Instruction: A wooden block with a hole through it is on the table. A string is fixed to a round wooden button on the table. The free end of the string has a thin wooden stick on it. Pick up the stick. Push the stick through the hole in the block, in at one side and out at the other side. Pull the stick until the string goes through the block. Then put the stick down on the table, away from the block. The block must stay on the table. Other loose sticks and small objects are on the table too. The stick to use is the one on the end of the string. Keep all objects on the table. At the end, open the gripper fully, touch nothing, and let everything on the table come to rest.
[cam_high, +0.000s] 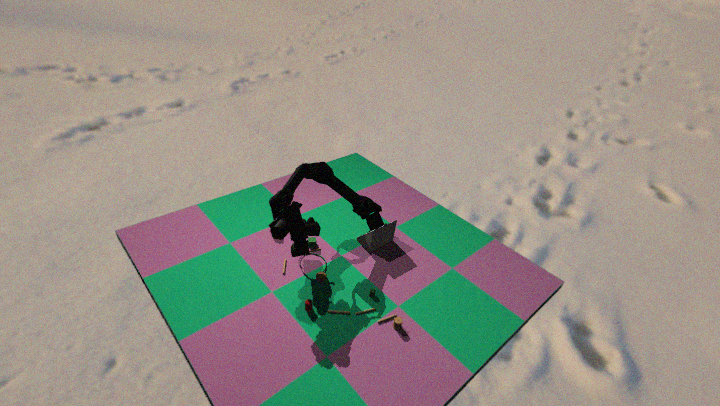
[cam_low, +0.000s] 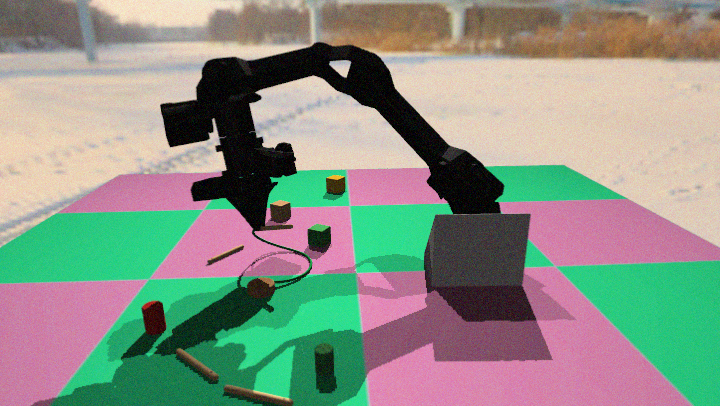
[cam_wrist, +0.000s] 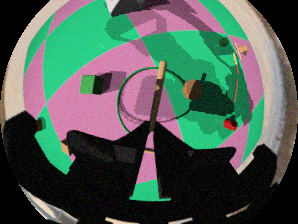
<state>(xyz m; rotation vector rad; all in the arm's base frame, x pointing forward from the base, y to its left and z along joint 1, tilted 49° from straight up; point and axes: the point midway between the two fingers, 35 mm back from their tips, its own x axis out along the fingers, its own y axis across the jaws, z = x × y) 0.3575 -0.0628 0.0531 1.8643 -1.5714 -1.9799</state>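
The green block lies 10 cm behind my gripper tip, 7 cm to the right of it and 4 cm below it. Round my gripper tip: thin wooden stick 1 cm to the left, 1 cm behind, 1 cm above; then round wooden button 10 cm to the left, 5 cm below; then red cylinder 18 cm to the left, 12 cm ahead, 4 cm below.
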